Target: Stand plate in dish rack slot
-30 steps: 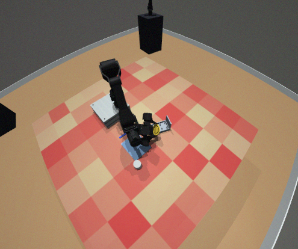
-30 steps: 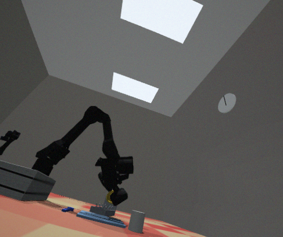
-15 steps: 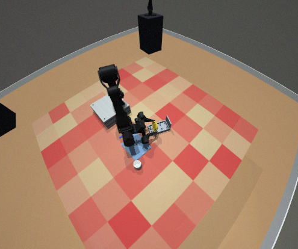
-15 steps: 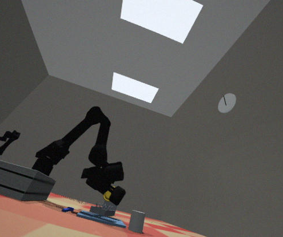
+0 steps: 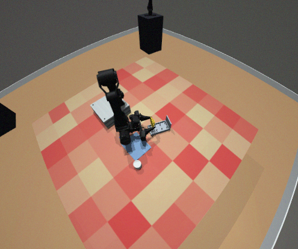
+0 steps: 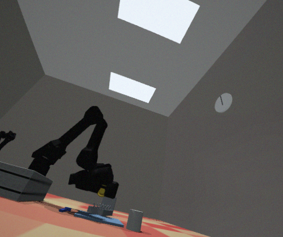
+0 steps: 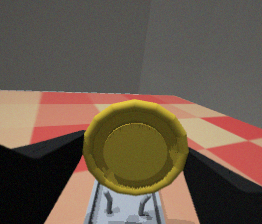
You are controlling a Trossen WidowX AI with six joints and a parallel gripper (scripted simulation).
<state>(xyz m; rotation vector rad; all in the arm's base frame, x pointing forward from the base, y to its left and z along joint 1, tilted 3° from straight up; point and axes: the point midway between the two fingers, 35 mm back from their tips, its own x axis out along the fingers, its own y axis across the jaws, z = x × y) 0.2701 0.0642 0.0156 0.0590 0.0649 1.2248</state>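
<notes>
My gripper tip is 8 cm above the grey dish rack, 4 cm to the right of it and 1 cm short of it. From my gripper tip the other things lie so: yellow plate 1 cm to the right; then blue spoon 17 cm to the right, 10 cm below, 8 cm behind; then light blue mat 16 cm to the right, 10 cm below, 3 cm ahead.
</notes>
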